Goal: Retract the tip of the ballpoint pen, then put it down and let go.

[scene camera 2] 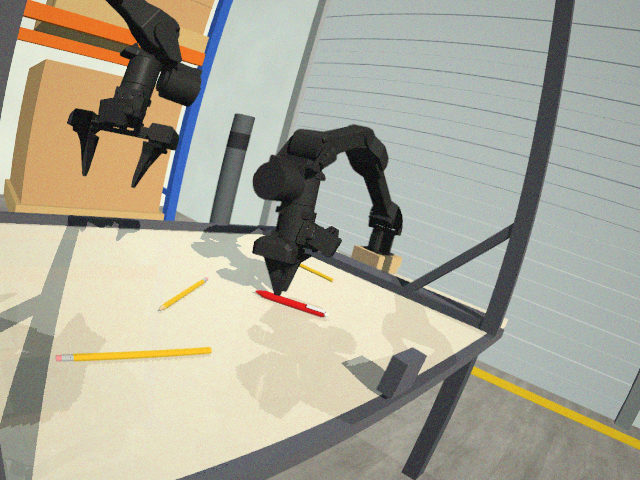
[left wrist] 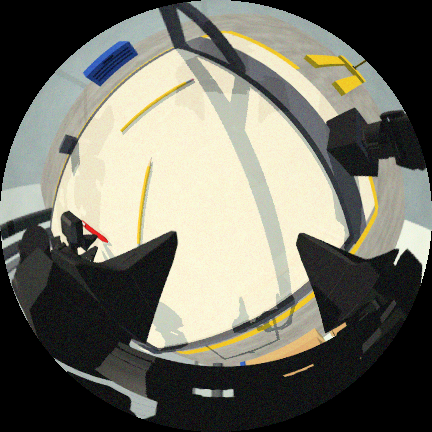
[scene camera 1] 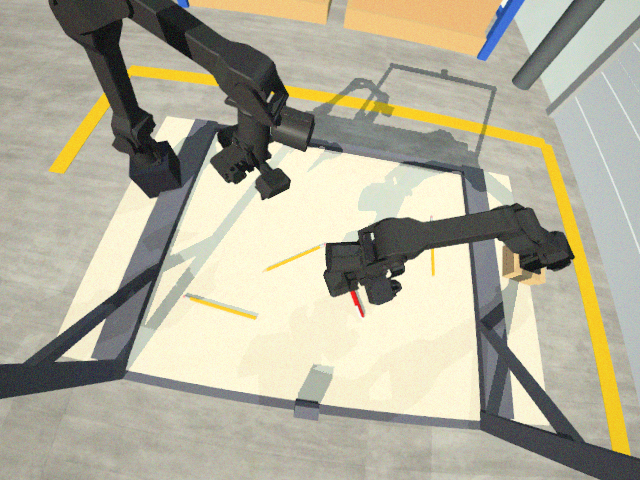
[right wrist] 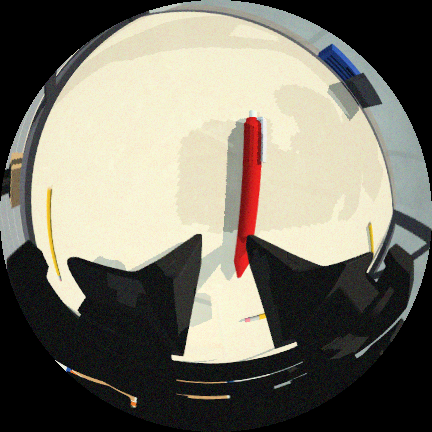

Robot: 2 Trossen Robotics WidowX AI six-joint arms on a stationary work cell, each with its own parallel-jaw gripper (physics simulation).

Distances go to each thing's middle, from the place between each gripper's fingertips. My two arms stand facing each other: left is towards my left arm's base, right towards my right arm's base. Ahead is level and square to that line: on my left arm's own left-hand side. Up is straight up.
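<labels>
I see the red ballpoint pen (right wrist: 254,133) 14 cm below my left hand, 16 cm behind it and 30 cm to the right of it. The grey block (scene camera 2: 403,368) is 12 cm below my left hand, 24 cm to the right of it and 43 cm behind it. The tan block (scene camera 1: 511,269) also lies 12 cm below my left hand, but 77 cm to the right of it and 4 cm ahead of it.
My right gripper is 1 cm above the red ballpoint pen and 3 cm past it. Counting from my right hand, I find the grey block 2 cm above it, 6 cm to the left of it and 30 cm behind it, and the tan block 1 cm above it, 48 cm to the right of it and 17 cm ahead of it.
</labels>
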